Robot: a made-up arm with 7 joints.
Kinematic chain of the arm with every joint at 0, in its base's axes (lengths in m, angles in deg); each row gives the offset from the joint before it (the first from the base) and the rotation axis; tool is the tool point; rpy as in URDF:
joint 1: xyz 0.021 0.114 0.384 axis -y
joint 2: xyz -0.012 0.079 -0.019 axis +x
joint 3: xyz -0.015 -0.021 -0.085 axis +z
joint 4: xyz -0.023 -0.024 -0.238 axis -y
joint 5: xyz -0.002 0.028 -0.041 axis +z
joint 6: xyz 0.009 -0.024 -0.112 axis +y
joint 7: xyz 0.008 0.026 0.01 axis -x
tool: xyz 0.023 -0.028 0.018 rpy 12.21 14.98 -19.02
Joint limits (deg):
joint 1: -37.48..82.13
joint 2: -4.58..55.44
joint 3: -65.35..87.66
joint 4: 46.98..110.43
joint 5: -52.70..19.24
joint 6: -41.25..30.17
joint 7: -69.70..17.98
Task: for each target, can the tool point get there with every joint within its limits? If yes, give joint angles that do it. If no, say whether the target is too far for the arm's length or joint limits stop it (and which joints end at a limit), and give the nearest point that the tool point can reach.
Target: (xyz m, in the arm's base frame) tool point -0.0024 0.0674 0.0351
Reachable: yes | joints -7.74 2.27 -45.71 88.26 -46.06 -6.43 -37.98
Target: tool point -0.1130 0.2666 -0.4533
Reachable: no: too far | nearest point -0.0552 0.2341 -0.0922 | short by 0.367 m
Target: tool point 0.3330 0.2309 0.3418
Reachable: yes | joints 65.40 14.97 13.02 96.21 -26.66 15.75 -8.40
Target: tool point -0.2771 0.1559 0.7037
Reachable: no: joint limits stop it (at a limit: joint 1, joint 2, joint 3, joint 4, joint 5, joint 6, joint 7) | nearest point -0.0562 0.4143 0.3279 | short by 0.507 m
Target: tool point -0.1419 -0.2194 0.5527
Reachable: no: joint limits stop it (at a limit: joint 1, joint 2, joint 3, joint 4, joint 6) | nearest point -0.1372 0.0242 0.1911 | short by 0.436 m
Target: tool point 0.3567 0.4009 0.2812
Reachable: yes | joints 62.01 46.52 -20.01 58.75 -16.84 -17.69 -49.28
